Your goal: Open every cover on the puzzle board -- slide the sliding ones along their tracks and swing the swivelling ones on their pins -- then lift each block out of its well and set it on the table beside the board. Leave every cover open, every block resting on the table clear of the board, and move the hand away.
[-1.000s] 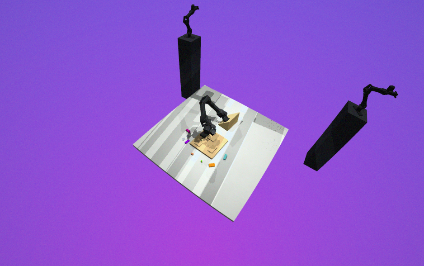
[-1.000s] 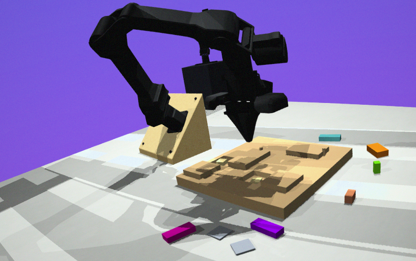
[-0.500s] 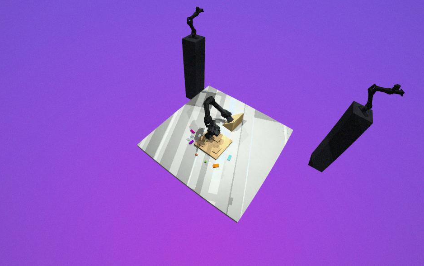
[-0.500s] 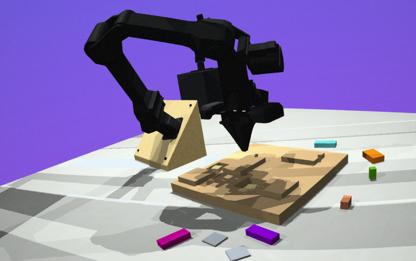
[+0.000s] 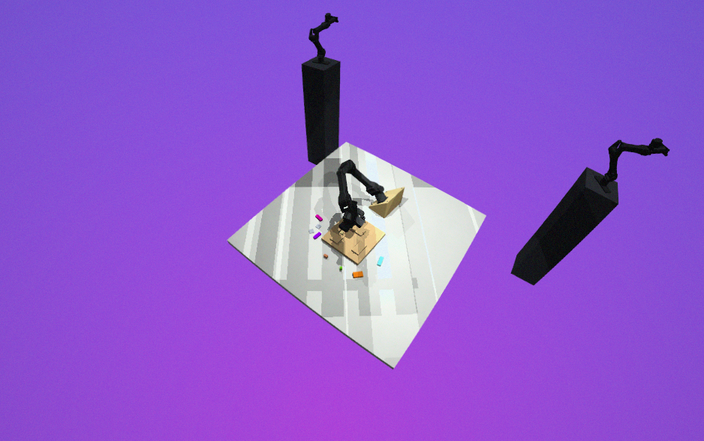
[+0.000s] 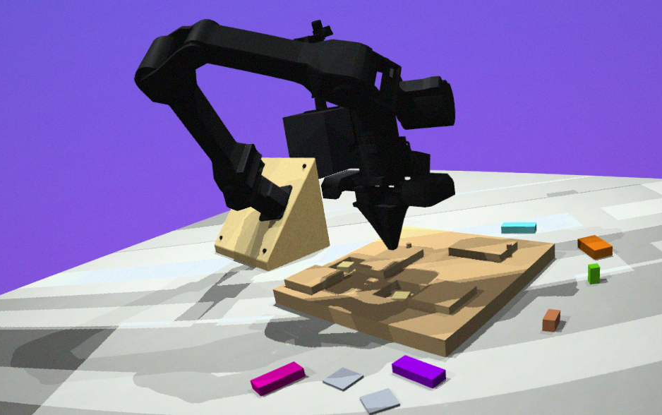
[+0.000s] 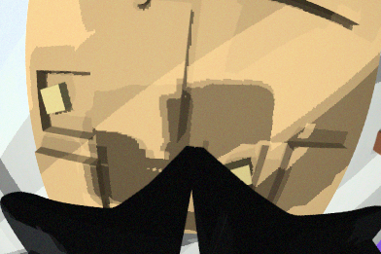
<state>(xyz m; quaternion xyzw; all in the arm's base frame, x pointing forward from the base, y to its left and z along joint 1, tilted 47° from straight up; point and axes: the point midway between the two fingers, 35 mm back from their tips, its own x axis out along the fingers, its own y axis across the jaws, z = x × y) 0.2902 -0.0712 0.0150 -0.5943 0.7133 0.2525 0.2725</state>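
The tan puzzle board is 4 cm below my gripper tip and 3 cm to the left of it. The rest, counted from my gripper tip: cyan piece 27 cm to the left, 8 cm ahead, 5 cm below; then magenta piece 25 cm to the right, 6 cm below, 2 cm ahead; then purple piece 17 cm to the right, 14 cm ahead, 6 cm below.
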